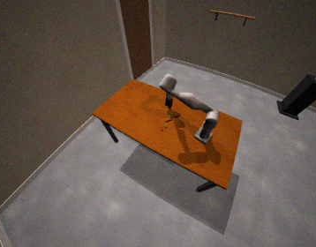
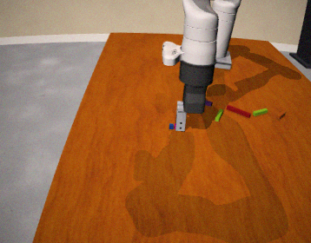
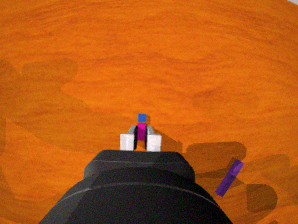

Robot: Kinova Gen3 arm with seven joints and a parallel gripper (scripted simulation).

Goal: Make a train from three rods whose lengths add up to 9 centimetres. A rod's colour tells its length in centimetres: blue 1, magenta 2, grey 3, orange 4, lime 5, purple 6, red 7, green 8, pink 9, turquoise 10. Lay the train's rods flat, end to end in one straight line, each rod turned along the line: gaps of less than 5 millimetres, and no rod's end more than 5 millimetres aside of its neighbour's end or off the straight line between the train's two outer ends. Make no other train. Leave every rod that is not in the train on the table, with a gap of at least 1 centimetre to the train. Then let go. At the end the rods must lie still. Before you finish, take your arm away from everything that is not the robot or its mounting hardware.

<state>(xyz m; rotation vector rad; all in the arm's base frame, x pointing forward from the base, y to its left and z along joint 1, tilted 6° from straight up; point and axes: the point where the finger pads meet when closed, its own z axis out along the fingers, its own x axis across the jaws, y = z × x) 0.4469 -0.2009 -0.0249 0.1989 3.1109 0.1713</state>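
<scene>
Now: the magenta rod 1 cm below my hand. From my hand the other things lie so: blue rod: 2 cm to the right, 1 cm below; red rod: 17 cm to the left, 7 cm behind, 1 cm below; purple rod: 12 cm behind, 8 cm to the left, 1 cm below.
</scene>
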